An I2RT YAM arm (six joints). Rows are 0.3 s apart.
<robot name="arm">
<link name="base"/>
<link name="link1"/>
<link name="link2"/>
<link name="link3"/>
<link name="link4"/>
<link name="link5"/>
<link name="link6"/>
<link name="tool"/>
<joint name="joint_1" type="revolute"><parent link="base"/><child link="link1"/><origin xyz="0 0 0.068" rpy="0 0 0"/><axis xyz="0 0 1"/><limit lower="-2.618" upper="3.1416"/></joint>
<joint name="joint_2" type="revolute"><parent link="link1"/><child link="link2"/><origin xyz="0.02 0.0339 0.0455" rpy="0 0 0"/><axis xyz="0 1 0"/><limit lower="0" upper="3.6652"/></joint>
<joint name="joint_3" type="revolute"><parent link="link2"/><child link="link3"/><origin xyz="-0.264 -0.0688 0" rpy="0 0 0"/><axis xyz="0 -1 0"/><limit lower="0" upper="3.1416"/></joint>
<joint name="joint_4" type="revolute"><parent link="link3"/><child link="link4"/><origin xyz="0.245 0.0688 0.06" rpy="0 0 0"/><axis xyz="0 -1 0"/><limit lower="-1.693" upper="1.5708"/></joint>
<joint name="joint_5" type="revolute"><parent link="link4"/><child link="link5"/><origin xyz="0.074 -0.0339 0.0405" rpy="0 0 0"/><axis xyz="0 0 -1"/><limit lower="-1.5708" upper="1.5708"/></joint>
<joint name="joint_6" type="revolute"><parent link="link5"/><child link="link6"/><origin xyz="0.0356 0 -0.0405" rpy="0 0 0"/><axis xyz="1 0 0"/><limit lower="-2.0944" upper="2.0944"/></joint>
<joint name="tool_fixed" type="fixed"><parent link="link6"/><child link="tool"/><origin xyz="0 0 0" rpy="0 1.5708 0"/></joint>
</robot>
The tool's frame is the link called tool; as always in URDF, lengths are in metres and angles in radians.
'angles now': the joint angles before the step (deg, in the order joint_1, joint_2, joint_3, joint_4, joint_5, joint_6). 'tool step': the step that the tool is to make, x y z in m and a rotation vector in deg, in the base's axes. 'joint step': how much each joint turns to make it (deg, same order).
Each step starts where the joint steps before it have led.
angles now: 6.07 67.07 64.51 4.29 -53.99 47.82
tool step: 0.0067 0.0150 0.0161 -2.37 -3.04 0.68
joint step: 3.23 2.78 5.82 -4.03 2.49 -4.64
